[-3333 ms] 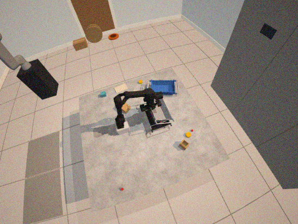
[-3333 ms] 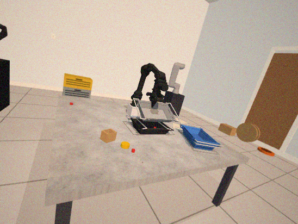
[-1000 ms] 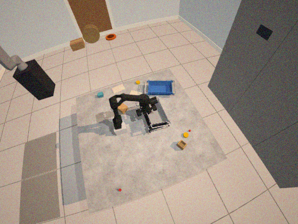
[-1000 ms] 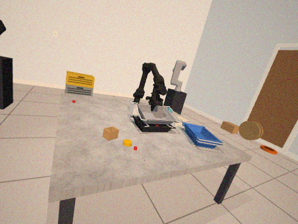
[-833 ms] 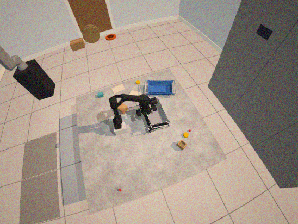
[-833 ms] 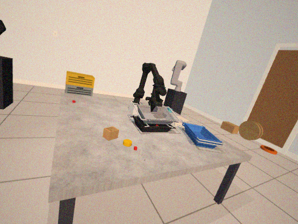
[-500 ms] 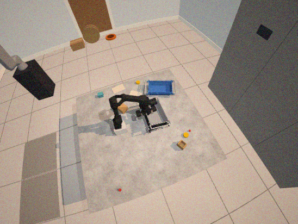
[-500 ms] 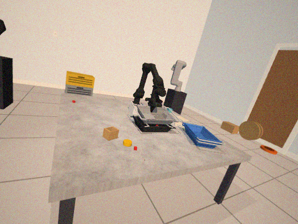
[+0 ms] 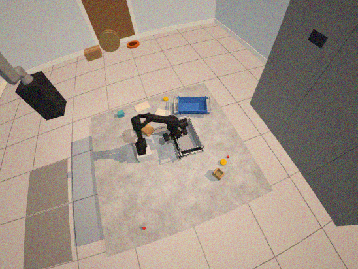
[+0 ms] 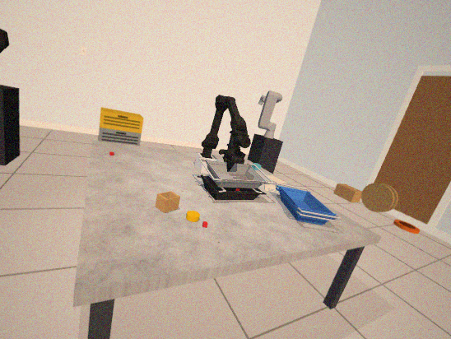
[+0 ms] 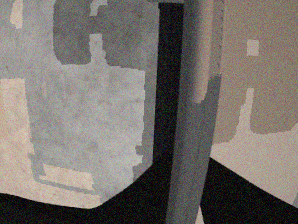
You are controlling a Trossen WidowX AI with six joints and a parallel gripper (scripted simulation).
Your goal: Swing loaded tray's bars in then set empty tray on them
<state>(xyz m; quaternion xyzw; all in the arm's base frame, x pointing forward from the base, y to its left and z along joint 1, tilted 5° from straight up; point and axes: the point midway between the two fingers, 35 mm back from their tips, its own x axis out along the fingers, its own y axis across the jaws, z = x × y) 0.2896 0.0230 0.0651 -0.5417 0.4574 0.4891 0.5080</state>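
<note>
My gripper tip is now 80 mm short of the grey tray, 10 mm to the right of it and 20 mm below it. Round my gripper tip: tan box: 240 mm ahead, 350 mm to the right, 90 mm below; then red block: 370 mm ahead, 240 mm to the right, 90 mm below; then tan block: 230 mm behind, 230 mm to the left, 70 mm below.
</note>
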